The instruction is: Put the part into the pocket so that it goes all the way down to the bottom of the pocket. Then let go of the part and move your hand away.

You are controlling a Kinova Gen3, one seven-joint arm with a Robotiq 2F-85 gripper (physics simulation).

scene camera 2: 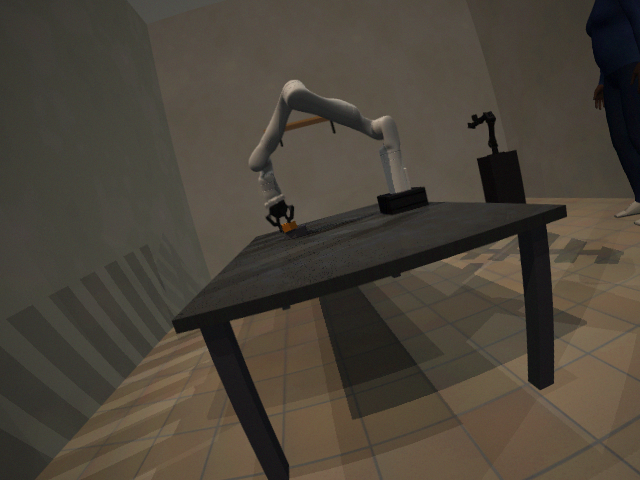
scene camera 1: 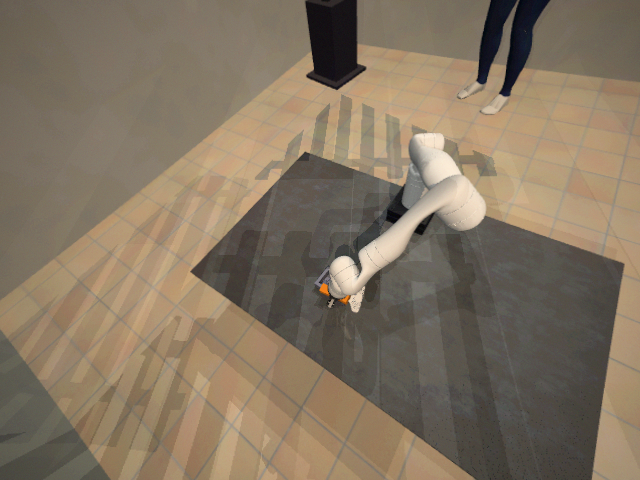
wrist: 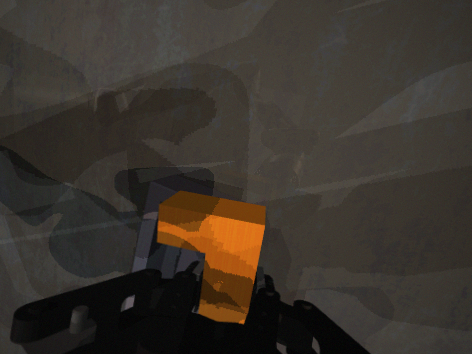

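Seen in the pictures: gripper, fingertip midpoint: (scene camera 2: 287, 231) (wrist: 231, 273); arm's base, link origin: (scene camera 2: 400, 191) (scene camera 1: 412, 201).
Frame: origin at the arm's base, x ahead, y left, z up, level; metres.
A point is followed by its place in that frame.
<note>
The orange L-shaped part (scene camera 1: 324, 290) {z -0.014, x 0.545, y -0.002 m} (scene camera 2: 289, 226) {z -0.023, x 0.496, y 0.080 m} (wrist: 232, 240) {z -0.012, x 0.514, y 0.072 m} is between the fingers of my gripper (scene camera 2: 280, 225) {z -0.045, x 0.524, y 0.027 m} (wrist: 231, 273) {z -0.045, x 0.524, y 0.027 m}, which is shut on it. The grey block with the pocket (scene camera 1: 321, 278) {z -0.045, x 0.510, y -0.058 m} (scene camera 2: 298, 231) {z -0.055, x 0.468, y 0.066 m} (wrist: 143, 242) {z -0.043, x 0.449, y 0.011 m} is low at the table, partly behind and below the part. In the wrist view the block shows past the part's left and upper left sides, and the part reaches out to the right of it. The part and fingers hide most of the pocket, so I cannot tell whether any of the part is inside. In scene camera 1 the wrist hides much of the gripper.
The dark table top (scene camera 1: 413, 361) {z -0.079, x 0.509, y 0.371 m} (scene camera 2: 361, 248) {z -0.079, x 0.218, y 0.609 m} bears the arm's black base (scene camera 1: 397, 211) {z 0.000, x 0.084, y -0.016 m} (scene camera 2: 403, 200) {z -0.034, x 0.010, y 0.098 m}, set back from the block. Beyond the table stand a black pedestal (scene camera 1: 333, 41) (scene camera 2: 501, 178) and a person (scene camera 1: 521, 46) (scene camera 2: 620, 93). Shadows cross the table around the block.
</note>
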